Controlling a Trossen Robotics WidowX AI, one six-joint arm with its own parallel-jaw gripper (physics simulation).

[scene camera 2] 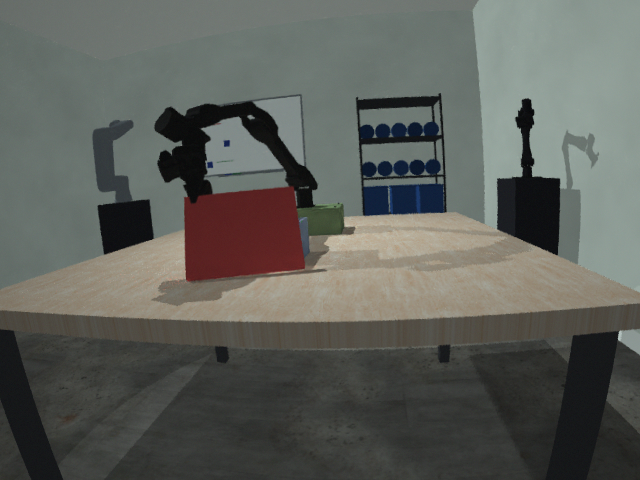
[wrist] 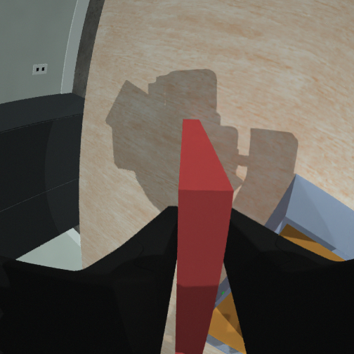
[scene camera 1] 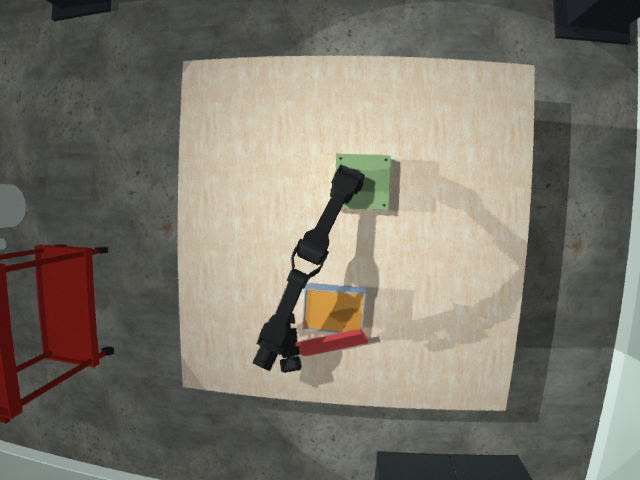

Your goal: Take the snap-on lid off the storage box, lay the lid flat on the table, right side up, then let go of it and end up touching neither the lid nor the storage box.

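Observation:
The red lid stands on edge, nearly upright, beside the storage box. Its smooth broad face is turned away from the box. In scene camera 2 its lower edge is at or just above the table; contact is hard to tell. My gripper points down and is shut on the lid's upper edge, near one end. The storage box, blue-grey with an orange inside, stands open on the table. The lid hides most of it in scene camera 2.
A green base block under the arm stands on the table behind the box. The table's front edge is on the lid's side away from the box. A red frame stands on the floor off the table's left side.

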